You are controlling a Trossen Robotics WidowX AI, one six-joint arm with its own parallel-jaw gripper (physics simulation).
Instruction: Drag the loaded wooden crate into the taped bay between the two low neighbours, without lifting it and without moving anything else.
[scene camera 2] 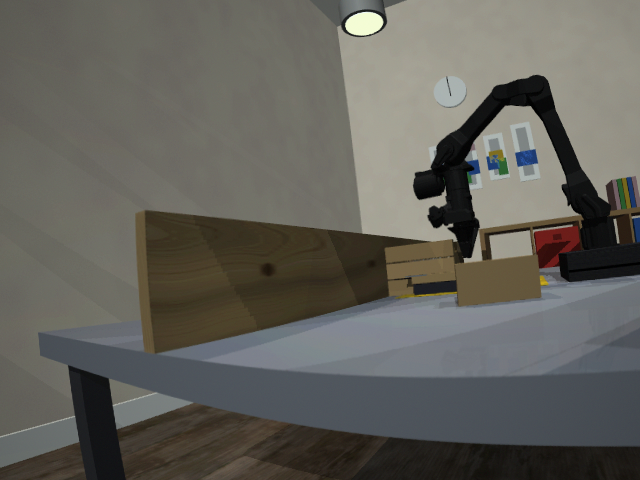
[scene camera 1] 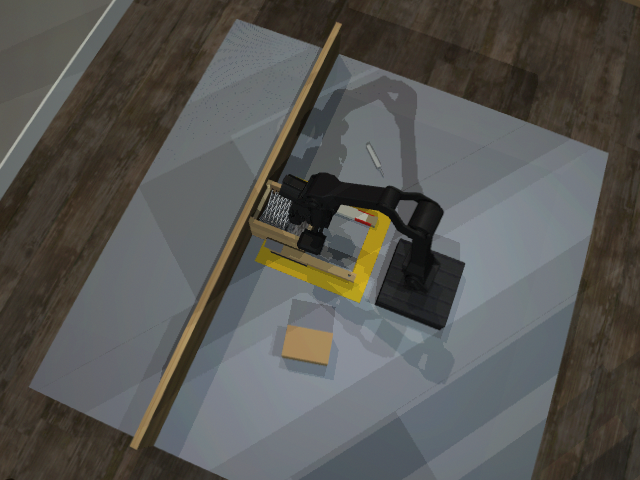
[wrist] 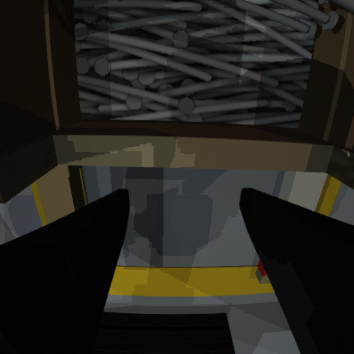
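Seen in the pictures: gripper, between the fingertips: (scene camera 2: pixel 467 257) (scene camera 1: pixel 319 230) (wrist: pixel 185 197); arm's base, origin of its link: (scene camera 2: pixel 601 247) (scene camera 1: pixel 418 280).
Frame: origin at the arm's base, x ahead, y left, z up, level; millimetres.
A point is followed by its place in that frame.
Observation:
The wooden crate (scene camera 1: pixel 273 231) {x 406, y 34, z 50 mm} (scene camera 2: pixel 419 253) {x 395, y 34, z 34 mm} (wrist: pixel 250 156) {x 323, y -50, z 29 mm} is upright and holds many grey nails (scene camera 1: pixel 275 207) {x 431, y -38, z 33 mm} (wrist: pixel 190 60) {x 357, y -29, z 0 mm}. Its far end is at the long wooden board; I cannot tell whether they touch. Yellow tape (scene camera 1: pixel 375 241) {x 144, y -81, z -55 mm} (wrist: pixel 190 281) {x 151, y -46, z -55 mm} outlines the bay around its robot-side end. One low neighbour is a wooden bar (scene camera 1: pixel 330 267) {x 234, y 51, z -13 mm} (wrist: pixel 56 195) {x 282, y 51, z -13 mm}; the other is white with red edges (scene camera 1: pixel 351 212) {x 238, y -133, z -41 mm} (wrist: pixel 302 190) {x 274, y -131, z -41 mm}. My gripper (scene camera 2: pixel 467 255) {x 297, y -29, z 13 mm} (wrist: pixel 185 197) {x 297, y -29, z 13 mm} is open and empty, pointing down by the crate's robot-side end wall. Contact there cannot be made out. The arm hides its fingertips in scene camera 1.
The long upright board (scene camera 1: pixel 206 289) {x 493, y 247, z 84 mm} (scene camera 2: pixel 268 279) {x 480, y 461, z 8 mm} runs across the grey table (scene camera 1: pixel 439 403) {x -165, y 277, z -56 mm} (scene camera 2: pixel 361 346) {x 303, y 565, z -56 mm}. A cardboard block (scene camera 1: pixel 308 344) {x 211, y 268, z 4 mm} (scene camera 2: pixel 498 281) {x 206, y 307, z -27 mm} stands to one side of the bay. A slim white tool (scene camera 1: pixel 373 156) {x 240, y -331, z -44 mm} lies on the other side. My black base (scene camera 1: pixel 447 291) {x -83, y -1, z 1 mm} (scene camera 2: pixel 599 266) {x 25, y 93, z -33 mm} is near the tape.

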